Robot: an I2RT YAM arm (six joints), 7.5 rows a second.
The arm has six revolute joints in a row. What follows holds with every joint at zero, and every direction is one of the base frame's.
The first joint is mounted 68 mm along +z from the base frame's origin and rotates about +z.
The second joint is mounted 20 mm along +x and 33.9 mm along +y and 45.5 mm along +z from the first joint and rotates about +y.
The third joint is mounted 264 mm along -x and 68.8 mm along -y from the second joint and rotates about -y.
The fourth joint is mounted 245 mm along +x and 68.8 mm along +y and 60 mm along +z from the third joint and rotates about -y.
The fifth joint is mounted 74 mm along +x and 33.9 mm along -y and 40.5 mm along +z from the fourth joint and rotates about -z.
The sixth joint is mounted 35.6 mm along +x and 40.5 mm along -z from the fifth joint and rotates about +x.
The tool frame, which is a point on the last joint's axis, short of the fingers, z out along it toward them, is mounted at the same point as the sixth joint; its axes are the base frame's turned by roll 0, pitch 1.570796 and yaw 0 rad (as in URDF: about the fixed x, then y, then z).
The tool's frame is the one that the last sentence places.
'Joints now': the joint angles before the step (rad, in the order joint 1, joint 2, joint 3, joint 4, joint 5, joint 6). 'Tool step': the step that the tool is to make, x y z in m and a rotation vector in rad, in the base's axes. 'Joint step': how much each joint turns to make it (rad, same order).
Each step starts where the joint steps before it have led.
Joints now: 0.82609, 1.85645, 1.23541, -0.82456, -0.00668, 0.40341
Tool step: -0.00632, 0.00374, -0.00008, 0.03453, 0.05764, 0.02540
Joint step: 0.01411, 0.00001, 0.00000, -0.01335, -0.06675, -0.00343
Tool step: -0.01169, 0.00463, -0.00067, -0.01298, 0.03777, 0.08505
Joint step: 0.03243, 0.00115, 0.00001, -0.03777, -0.02480, -0.05073
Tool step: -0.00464, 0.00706, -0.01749, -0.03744, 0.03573, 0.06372
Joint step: 0.02326, 0.05644, 0.00190, -0.00115, -0.00572, -0.04045
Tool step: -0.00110, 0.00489, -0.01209, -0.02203, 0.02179, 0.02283
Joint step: 0.01107, 0.04309, 0.00761, 0.00343, -0.00343, -0.01182
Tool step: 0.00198, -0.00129, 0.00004, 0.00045, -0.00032, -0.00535
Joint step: -0.00687, 0.00042, 0.00078, 0.00002, 0.00000, -0.00153
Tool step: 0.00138, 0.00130, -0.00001, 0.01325, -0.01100, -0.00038
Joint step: -0.00075, -0.00002, -0.00002, 0.01718, 0.00038, -0.00037
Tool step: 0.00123, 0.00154, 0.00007, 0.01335, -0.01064, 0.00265
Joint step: -0.00001, 0.00037, 0.00076, 0.01640, 0.00000, -0.00268
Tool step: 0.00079, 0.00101, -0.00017, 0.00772, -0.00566, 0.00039
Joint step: -0.00001, 0.00115, 0.00079, 0.00989, -0.00038, -0.00039
